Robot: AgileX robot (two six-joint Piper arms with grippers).
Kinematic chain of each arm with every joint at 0, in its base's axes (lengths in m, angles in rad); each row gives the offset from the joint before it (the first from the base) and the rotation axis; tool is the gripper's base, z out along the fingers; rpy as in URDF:
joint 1: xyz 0 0 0.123 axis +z
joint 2: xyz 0 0 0 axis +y
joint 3: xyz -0.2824 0 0.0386 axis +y
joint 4: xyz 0.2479 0 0.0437 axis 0.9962 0 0.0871
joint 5: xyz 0 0 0 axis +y
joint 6: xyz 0.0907 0 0.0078 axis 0.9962 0 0.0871
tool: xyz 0 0 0 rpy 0 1.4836 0
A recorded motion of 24 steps. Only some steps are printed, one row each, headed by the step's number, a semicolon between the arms.
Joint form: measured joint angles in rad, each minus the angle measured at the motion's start. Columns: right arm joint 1, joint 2, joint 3, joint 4, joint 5, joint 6; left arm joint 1, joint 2, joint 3, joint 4, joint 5, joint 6.
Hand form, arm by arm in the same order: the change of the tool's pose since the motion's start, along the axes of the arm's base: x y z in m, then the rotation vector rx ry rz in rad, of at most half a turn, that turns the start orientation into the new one. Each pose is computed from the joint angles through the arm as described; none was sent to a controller.
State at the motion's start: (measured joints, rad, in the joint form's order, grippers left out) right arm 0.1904 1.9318 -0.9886 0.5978 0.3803 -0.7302; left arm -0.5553 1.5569 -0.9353 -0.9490 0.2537 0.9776
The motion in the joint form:
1: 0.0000 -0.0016 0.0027 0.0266 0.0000 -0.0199; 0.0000 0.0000 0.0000 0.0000 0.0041 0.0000
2: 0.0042 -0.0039 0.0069 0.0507 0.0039 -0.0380; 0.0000 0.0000 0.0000 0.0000 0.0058 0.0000
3: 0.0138 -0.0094 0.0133 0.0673 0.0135 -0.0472; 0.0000 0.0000 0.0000 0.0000 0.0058 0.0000
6: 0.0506 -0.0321 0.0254 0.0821 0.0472 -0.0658; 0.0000 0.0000 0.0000 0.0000 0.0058 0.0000
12: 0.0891 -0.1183 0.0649 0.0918 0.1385 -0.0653; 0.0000 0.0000 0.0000 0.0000 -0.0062 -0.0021
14: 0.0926 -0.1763 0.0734 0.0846 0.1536 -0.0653; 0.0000 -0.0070 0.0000 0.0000 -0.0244 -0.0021
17: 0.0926 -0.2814 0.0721 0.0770 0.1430 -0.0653; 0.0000 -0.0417 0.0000 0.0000 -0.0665 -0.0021
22: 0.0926 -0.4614 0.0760 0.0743 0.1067 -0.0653; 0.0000 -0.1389 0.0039 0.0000 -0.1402 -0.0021
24: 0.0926 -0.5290 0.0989 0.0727 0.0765 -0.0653; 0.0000 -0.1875 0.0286 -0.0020 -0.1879 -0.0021
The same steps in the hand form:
1: -0.0004 0.0007 0.0003 0.0103 -0.0012 -0.0022; -0.0003 -0.0001 -0.0001 -0.0002 0.0029 -0.0029
2: -0.0019 0.0027 0.0005 0.0206 0.0019 0.0015; -0.0004 -0.0002 -0.0002 -0.0003 0.0041 -0.0041
3: -0.0050 0.0065 0.0011 0.0309 0.0105 0.0106; -0.0004 -0.0002 -0.0002 -0.0003 0.0041 -0.0041
6: -0.0142 0.0197 0.0060 0.0465 0.0263 0.0665; -0.0004 -0.0002 -0.0002 -0.0003 0.0041 -0.0041
12: -0.0365 0.0322 0.0253 0.0881 0.0626 0.1363; 0.0005 0.0002 0.0002 -0.0009 -0.0032 0.0056
14: -0.0417 0.0324 0.0418 0.0971 0.0266 0.1536; 0.0011 0.0014 0.0031 -0.0038 -0.0221 0.0184
17: -0.0459 0.0303 0.0756 0.1106 -0.0877 0.1590; 0.0005 0.0053 0.0161 -0.0210 -0.0812 0.0483
22: -0.0604 0.0242 0.1311 0.1369 -0.2919 0.1501; -0.0073 0.0165 0.0492 -0.0718 -0.2099 0.1031
24: -0.0700 0.0197 0.1454 0.1393 -0.3617 0.1374; -0.0138 0.0247 0.0586 -0.0869 -0.2610 0.1396

